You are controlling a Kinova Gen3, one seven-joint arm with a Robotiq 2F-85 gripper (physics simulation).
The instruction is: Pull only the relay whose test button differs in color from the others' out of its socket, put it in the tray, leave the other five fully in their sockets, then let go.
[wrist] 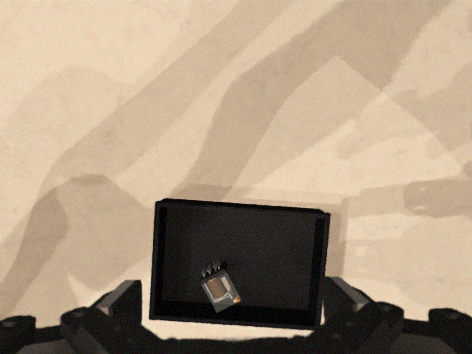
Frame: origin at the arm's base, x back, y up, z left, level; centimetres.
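Where they show: gripper, between the fingertips: [233, 298].
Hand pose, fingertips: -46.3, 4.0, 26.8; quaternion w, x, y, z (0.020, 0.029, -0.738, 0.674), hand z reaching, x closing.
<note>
After its pixels a point has its place, as x, y, z.
A small relay [220, 291] {-45.3, -11.9, 20.2} with a clear case, a copper-coloured coil and an orange test button lies on its side inside the black tray [154, 260] {-39.0, -10.8, 23.3}, in the lower left part of its floor. Its metal pins point toward the tray's far side. My gripper [233, 298] {-46.3, 3.9, 26.8} is wide open, with one finger at the left and one at the right of the tray, and nothing is between the fingertips but the view down to the tray and the relay, which no finger touches. The other five relays and their sockets do not show in this view.
The tray's walls stand close to both fingers in the view. A pale, marbled table top [125, 45] {-34.4, -14.3, 43.8} with broad soft shadows lies around the tray.
</note>
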